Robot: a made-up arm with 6 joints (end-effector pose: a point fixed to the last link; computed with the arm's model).
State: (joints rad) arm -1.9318 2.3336 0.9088 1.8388 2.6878 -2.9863
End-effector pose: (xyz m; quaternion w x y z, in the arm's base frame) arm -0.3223 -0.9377 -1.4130 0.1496 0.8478 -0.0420 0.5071
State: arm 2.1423 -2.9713 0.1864 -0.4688 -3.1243 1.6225
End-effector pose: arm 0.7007 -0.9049 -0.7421 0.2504 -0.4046 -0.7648 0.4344
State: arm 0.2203 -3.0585 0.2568 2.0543 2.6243 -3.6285
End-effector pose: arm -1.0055 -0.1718 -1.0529 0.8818 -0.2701 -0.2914 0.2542
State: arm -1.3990 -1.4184 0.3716 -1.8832 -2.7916 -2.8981
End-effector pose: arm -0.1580 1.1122 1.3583 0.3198 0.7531 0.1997 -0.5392
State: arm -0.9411 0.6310 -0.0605 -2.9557 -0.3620 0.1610
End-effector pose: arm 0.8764 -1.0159 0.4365 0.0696 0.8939 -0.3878 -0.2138
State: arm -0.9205 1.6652 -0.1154 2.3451 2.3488 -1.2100
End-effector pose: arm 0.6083 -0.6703 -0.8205 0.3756 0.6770 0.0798 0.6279
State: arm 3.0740 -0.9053 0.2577 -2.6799 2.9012 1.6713
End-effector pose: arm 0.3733 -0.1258 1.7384 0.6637 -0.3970 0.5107 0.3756
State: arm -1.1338 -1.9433 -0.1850 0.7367 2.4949 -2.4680
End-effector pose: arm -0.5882 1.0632 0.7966 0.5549 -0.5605 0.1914 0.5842
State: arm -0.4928 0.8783 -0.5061 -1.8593 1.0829 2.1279
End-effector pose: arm 0.7774 -0.3813 -0.0742 0.4328 -0.2047 0.7782 -0.4064
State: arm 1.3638 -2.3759 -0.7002 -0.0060 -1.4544 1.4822
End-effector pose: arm -0.0576 -0.8192 0.4550 0.6148 -0.4683 -0.4877 0.4060
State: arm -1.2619 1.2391 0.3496 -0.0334 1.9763 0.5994
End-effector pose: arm 0.3730 -1.5371 -0.1798 0.5614 -0.4907 -0.2471 -0.6188
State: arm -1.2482 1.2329 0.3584 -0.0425 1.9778 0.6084
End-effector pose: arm 0.3967 -1.5398 -0.1653 0.5565 -0.4930 -0.2532 -0.6189
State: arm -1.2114 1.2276 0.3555 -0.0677 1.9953 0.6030
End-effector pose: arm 0.4525 -1.5220 -0.1605 0.5570 -0.4866 -0.2691 -0.6169
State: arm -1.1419 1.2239 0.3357 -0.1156 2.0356 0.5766
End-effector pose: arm 0.5502 -1.4708 -0.1701 0.5649 -0.4674 -0.2978 -0.6114
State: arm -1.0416 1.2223 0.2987 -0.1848 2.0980 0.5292
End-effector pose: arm 0.6787 -1.3785 -0.1939 0.5793 -0.4364 -0.3358 -0.6011
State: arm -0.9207 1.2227 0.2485 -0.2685 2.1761 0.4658
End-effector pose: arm 0.8128 -1.2474 -0.2270 0.5971 -0.3980 -0.3767 -0.5858
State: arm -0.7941 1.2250 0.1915 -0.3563 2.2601 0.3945
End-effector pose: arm 0.9264 -1.0924 -0.2632 0.6154 -0.3590 -0.4142 -0.5663
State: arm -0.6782 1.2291 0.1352 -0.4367 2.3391 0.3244
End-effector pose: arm 1.0034 -0.9388 -0.2973 0.6324 -0.3254 -0.4443 -0.5448
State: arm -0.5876 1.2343 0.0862 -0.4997 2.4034 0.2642
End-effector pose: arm 1.0426 -0.8126 -0.3253 0.6466 -0.3007 -0.4650 -0.5246
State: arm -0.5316 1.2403 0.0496 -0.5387 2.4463 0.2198
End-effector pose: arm 1.0529 -0.7307 -0.3465 0.6576 -0.2855 -0.4762 -0.5092
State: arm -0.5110 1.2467 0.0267 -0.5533 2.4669 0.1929
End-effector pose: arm 1.0453 -0.6953 -0.3618 0.6654 -0.2785 -0.4789 -0.5003
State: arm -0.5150 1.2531 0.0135 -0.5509 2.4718 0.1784
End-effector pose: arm 1.0286 -0.6918 -0.3732 0.6711 -0.2764 -0.4759 -0.4968
